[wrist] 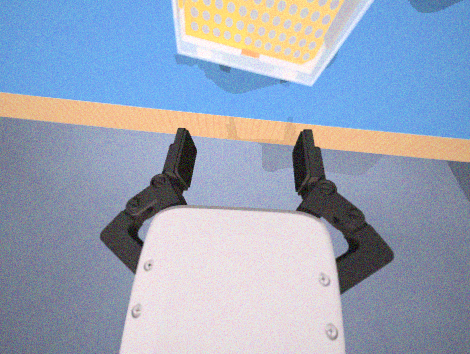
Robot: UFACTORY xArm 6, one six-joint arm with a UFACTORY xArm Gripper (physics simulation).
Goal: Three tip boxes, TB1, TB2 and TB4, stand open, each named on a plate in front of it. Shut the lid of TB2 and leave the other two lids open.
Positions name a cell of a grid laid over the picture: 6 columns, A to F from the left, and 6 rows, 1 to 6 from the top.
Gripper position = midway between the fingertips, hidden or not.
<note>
In view: the gripper (D3), a lid (D1) and a blue mat (F2).
</note>
